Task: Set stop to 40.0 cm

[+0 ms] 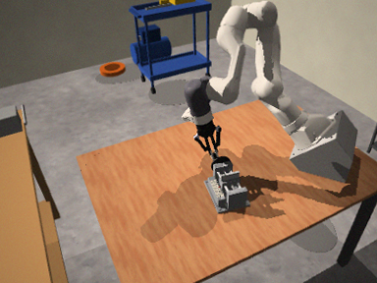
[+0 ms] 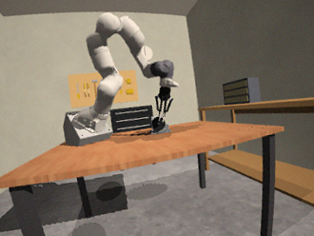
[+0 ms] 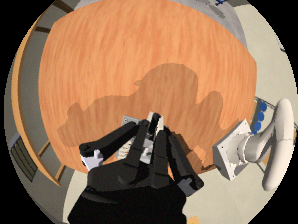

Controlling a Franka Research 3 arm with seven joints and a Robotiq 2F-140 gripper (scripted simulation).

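Right now the handwheel is 20 mm to the left of my hand, 20 mm below it and 10 mm behind it.
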